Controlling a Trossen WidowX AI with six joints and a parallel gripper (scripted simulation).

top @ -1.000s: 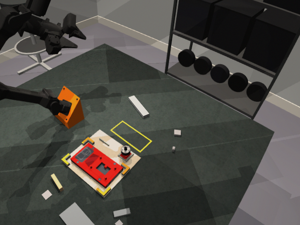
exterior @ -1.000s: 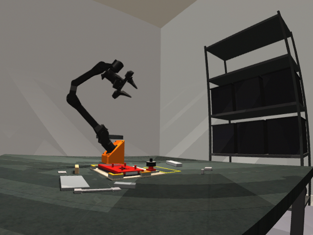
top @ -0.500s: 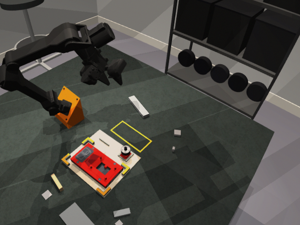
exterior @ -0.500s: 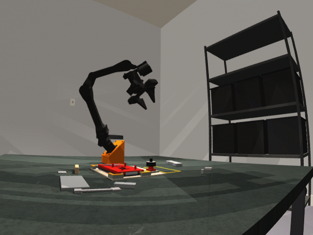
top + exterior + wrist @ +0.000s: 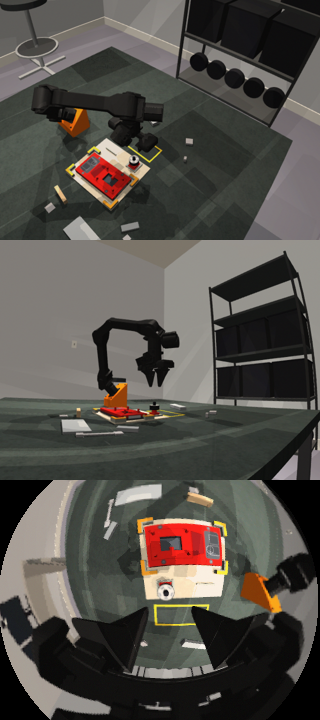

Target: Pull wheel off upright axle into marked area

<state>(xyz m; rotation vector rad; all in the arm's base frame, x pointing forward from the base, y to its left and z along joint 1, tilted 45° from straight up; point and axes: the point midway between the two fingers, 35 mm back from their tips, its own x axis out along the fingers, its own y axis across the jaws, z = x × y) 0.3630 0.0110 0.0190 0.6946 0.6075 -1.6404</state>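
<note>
My gripper tip is now 80 mm above the dark wheel. Round my gripper tip: wooden stick (270 mm to the right, 140 mm behind, 110 mm below); then black axle (90 mm below, 10 mm to the right).
</note>
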